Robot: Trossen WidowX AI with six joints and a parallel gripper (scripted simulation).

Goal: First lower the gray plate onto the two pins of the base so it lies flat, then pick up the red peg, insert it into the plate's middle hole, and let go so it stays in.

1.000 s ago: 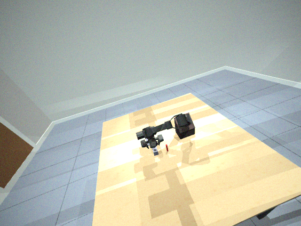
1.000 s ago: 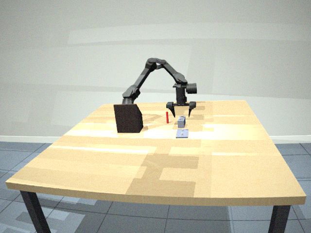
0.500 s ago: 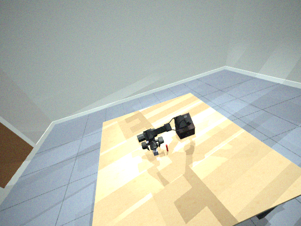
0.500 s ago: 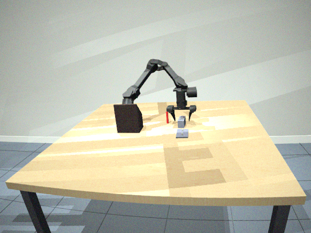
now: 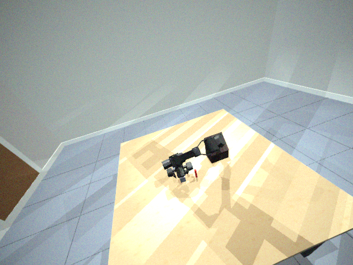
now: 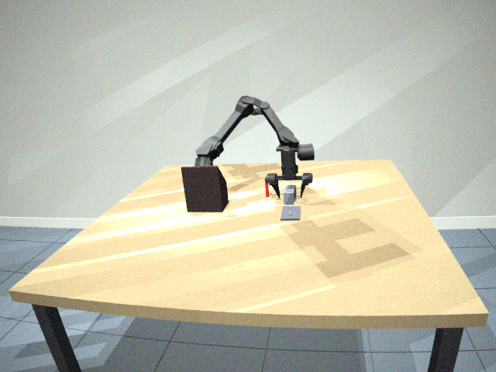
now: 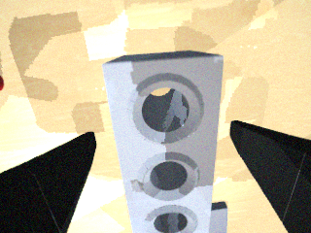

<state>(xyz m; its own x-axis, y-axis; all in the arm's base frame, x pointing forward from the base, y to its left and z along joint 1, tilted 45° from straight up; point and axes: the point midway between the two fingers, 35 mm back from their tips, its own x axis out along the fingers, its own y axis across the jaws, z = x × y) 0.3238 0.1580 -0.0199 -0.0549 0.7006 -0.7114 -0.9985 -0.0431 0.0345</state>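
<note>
My gripper tip is now 3 cm below the gray plate. The rest, counted from my gripper tip: red peg (10 cm behind, 4 cm to the left, 3 cm above).
</note>
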